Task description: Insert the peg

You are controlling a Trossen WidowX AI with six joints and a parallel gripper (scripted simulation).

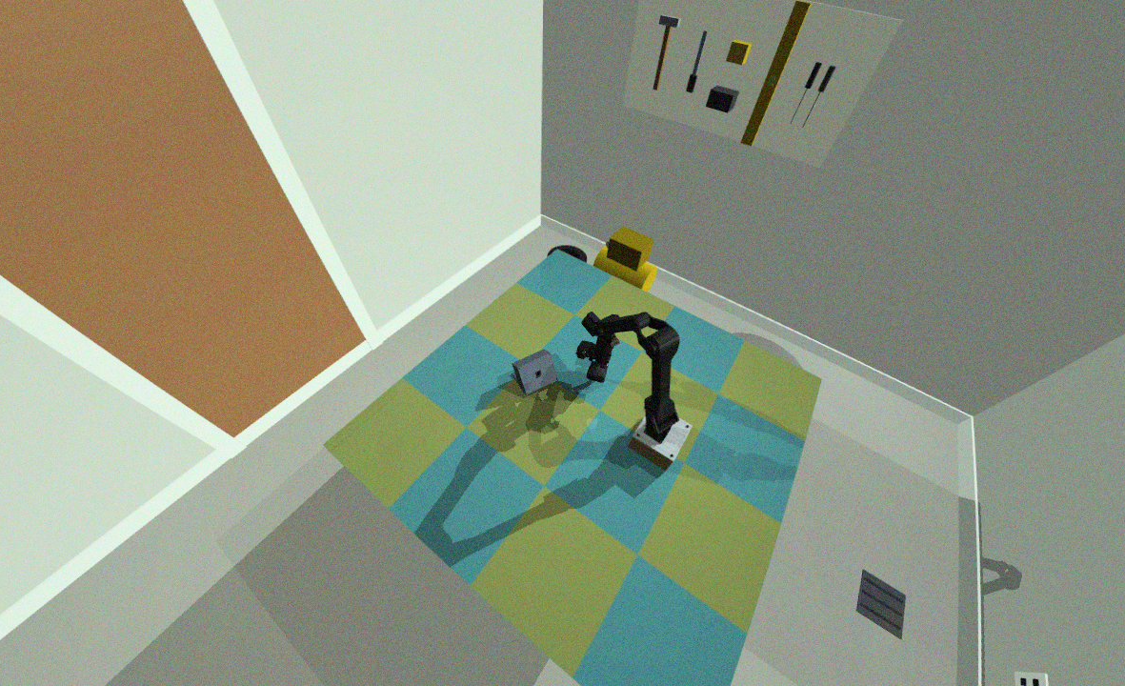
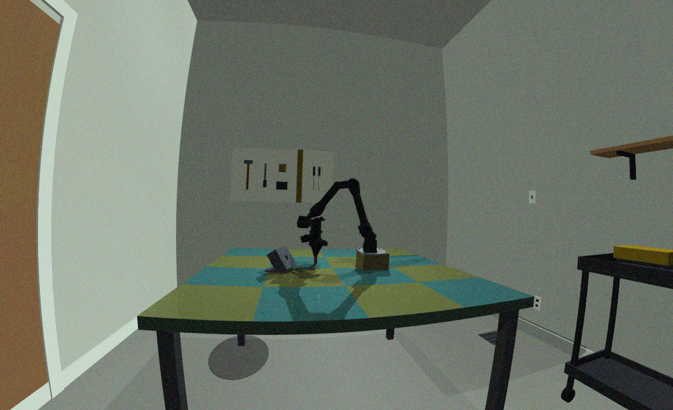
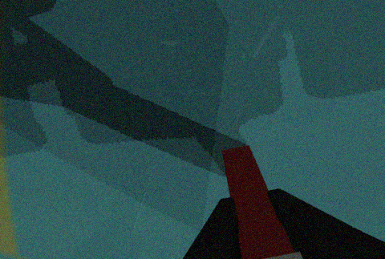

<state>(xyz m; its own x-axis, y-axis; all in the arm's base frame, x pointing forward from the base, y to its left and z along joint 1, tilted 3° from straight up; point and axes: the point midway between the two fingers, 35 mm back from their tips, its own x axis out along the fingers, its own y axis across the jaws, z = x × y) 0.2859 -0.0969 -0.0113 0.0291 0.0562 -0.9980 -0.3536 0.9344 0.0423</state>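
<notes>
The grey sloped panel is 17 cm ahead of my gripper tip, 15 cm to the left of it and 1 cm above it. Also, from my gripper tip: red square-sided peg (2 cm above).
</notes>
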